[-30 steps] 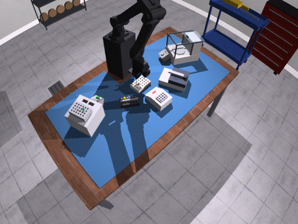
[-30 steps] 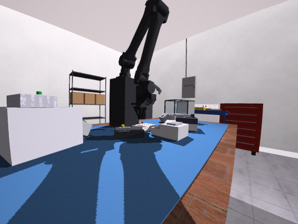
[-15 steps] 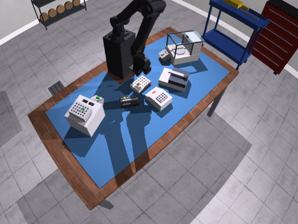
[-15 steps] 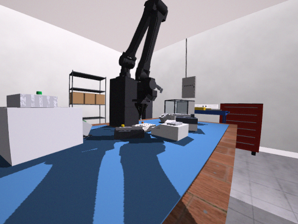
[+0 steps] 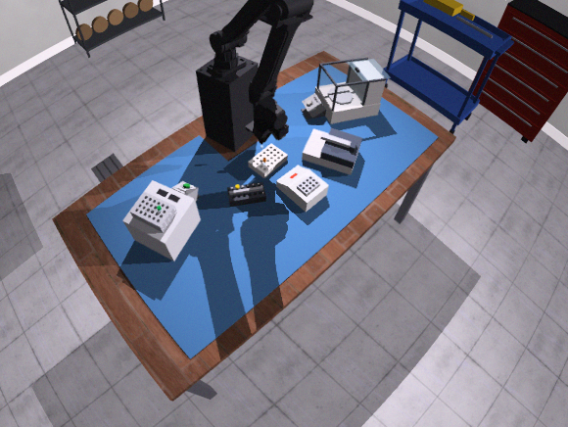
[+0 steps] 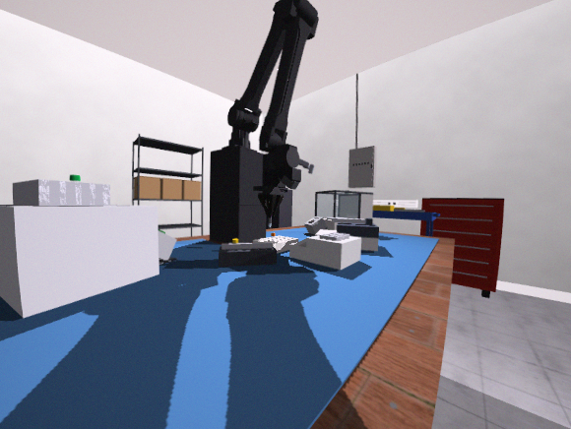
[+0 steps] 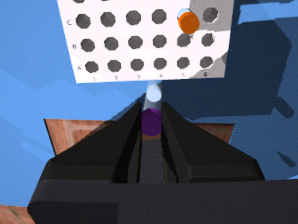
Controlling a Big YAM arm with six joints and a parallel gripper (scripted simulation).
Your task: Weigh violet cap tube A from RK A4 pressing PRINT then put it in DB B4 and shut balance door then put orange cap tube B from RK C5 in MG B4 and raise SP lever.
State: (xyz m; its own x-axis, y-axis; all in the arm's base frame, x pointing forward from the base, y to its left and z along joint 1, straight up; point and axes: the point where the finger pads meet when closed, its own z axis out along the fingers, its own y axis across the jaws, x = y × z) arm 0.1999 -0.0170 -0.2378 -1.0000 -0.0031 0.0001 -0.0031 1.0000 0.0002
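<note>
Now: hand 2 cm above the violet-capped tube. From my hand the other things lie so: magnet block MG: 16 cm to the right, 9 cm below, 9 cm ahead; then tube rack RK: 9 cm below, 3 cm ahead; then yellow-capped tube: 18 cm to the right, 8 cm below, 6 cm ahead.
</note>
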